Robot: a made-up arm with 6 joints.
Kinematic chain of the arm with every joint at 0, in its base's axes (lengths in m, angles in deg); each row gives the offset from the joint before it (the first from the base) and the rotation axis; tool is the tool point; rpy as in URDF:
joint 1: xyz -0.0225 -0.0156 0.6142 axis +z
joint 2: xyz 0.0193 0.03 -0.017 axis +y
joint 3: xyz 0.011 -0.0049 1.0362 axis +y
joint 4: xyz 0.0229 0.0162 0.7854 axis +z
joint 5: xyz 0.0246 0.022 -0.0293 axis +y
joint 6: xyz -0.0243 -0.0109 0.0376 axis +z
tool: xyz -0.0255 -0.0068 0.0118 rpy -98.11 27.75 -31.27
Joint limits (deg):
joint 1: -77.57..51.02
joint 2: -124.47..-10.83
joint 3: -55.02..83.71
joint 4: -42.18..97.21
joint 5: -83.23..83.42
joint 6: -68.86..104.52
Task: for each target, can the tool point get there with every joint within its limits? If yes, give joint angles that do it. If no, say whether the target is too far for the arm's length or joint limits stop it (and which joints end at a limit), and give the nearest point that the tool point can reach.
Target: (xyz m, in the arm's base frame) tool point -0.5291 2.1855 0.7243
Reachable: no: too far | nearest point -0.4359 1.7806 0.7011 | short by 0.416 m
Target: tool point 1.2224 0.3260 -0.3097
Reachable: no: joint limits stop it (at a limit: joint 1, joint 2, joint 3, joint 4, joint 5, joint 6) | nearest point -0.0979 0.8181 -0.7817 | short by 1.486 m
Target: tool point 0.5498 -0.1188 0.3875
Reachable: no: joint limits stop it (at a limit: joint 2, joint 3, joint 5, joint 6) | nearest point 0.5718 -0.1228 1.7526 | short by 1.365 m
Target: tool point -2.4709 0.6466 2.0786
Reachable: no: too far | nearest point -1.5618 0.4007 1.5327 | short by 1.089 m
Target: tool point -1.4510 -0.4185 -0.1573
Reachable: yes | joints 18.38 -98.36 -43.02 -23.38 -27.16 -13.69
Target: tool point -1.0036 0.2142 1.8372
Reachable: yes | joints -10.68 -66.81 59.03 -6.26 33.85 0.79
